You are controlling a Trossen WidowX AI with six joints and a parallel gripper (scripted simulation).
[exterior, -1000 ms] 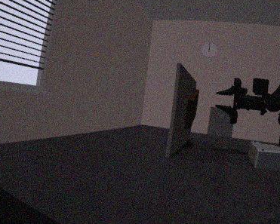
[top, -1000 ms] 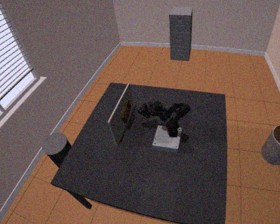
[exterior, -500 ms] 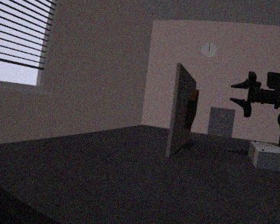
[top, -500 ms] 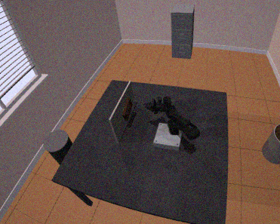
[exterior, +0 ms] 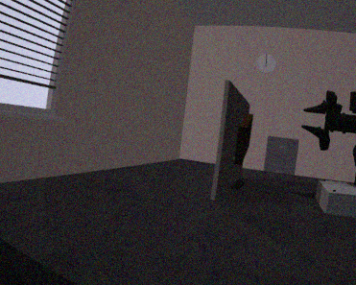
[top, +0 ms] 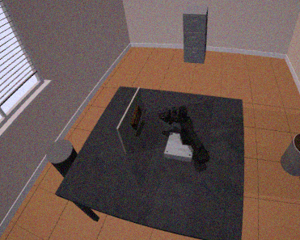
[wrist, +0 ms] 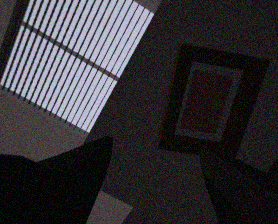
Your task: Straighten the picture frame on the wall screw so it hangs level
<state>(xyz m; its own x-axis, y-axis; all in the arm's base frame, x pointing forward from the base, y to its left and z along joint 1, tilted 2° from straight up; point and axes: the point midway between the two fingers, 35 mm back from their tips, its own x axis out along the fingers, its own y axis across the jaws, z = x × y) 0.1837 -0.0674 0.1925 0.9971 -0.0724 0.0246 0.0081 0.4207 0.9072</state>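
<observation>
Right now my gripper tip is 200 mm short of the picture frame, 80 mm above it and 40 mm to the left of it. From my gripper tip the other things lie so: upright wall panel 210 mm ahead, 100 mm below, 20 mm to the right.
</observation>
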